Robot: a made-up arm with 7 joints.
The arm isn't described. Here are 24 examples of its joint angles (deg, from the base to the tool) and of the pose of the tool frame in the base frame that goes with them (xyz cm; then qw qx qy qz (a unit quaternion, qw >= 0)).
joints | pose
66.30 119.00 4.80 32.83 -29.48 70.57 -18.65 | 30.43 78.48 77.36 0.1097 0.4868 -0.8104 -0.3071
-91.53 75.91 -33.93 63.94 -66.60 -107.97 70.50 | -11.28 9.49 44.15 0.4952 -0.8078 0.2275 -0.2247
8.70 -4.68 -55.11 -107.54 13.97 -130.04 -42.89 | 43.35 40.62 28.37 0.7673 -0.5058 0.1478 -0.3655
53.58 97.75 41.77 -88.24 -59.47 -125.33 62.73 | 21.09 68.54 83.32 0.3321 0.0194 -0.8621 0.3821
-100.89 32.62 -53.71 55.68 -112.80 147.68 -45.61 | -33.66 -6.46 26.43 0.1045 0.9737 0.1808 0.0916
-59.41 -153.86 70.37 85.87 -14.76 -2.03 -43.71 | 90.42 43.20 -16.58 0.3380 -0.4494 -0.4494 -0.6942
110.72 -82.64 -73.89 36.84 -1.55 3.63 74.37 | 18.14 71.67 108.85 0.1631 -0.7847 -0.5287 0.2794
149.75 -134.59 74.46 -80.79 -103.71 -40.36 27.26 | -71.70 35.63 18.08 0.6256 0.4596 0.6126 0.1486
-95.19 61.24 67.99 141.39 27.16 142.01 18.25 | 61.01 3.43 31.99 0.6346 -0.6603 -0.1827 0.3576
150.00 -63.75 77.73 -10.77 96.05 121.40 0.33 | -31.54 42.62 0.92 0.4655 0.7085 -0.3800 -0.3700
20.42 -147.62 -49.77 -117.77 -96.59 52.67 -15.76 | 10.50 91.46 44.99 0.3837 0.7108 -0.5729 0.1391
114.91 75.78 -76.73 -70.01 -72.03 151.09 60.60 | -7.26 -12.23 87.98 0.0533 -0.5756 -0.7842 -0.2253
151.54 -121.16 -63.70 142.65 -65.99 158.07 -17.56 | -50.94 106.40 31.70 0.4834 -0.5177 0.4304 -0.5596
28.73 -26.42 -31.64 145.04 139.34 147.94 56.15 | 49.56 19.58 46.33 0.9446 -0.0315 0.3265 0.0123
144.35 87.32 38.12 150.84 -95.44 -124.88 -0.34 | 3.88 33.60 46.23 0.2280 -0.5074 0.7842 0.2749
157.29 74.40 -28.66 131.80 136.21 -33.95 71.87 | -0.42 24.63 18.77 0.6955 0.1316 0.4687 -0.5285
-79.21 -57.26 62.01 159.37 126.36 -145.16 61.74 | 66.00 26.71 4.03 0.4201 0.1648 -0.8774 0.1627
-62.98 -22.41 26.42 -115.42 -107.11 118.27 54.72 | 14.40 30.61 3.79 0.8054 0.1472 0.4551 0.3502
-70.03 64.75 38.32 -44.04 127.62 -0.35 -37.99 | 80.20 66.98 21.45 0.2517 -0.1589 -0.6494 0.6997
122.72 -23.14 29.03 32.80 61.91 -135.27 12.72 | -44.27 -0.06 42.44 0.0512 0.9515 0.0963 0.2877
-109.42 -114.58 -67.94 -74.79 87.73 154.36 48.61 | 14.09 61.05 -2.81 0.6556 -0.2278 -0.0196 0.7197
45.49 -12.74 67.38 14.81 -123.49 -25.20 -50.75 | 6.01 15.69 91.96 0.2460 0.0291 -0.9628 -0.1080
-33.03 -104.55 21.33 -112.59 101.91 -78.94 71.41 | 56.42 35.29 44.38 0.2256 0.4380 -0.8625 -0.1158
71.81 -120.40 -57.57 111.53 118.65 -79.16 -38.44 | -6.59 92.84 72.28 0.7790 0.5575 0.2267 0.1759
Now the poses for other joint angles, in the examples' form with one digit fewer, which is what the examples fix.
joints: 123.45 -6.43 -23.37 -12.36 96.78 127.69 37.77
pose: -18.4 37.1 48.6 0.324 0.684 -0.036 0.653
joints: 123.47 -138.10 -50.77 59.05 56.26 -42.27 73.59
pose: -12.4 77.7 83.7 0.268 0.778 0.485 0.297
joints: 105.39 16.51 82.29 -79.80 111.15 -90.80 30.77
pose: -71.4 29.1 42.2 0.620 0.092 0.708 0.326
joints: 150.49 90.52 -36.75 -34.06 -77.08 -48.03 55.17
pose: 15.9 18.8 64.4 0.216 -0.811 0.167 0.518
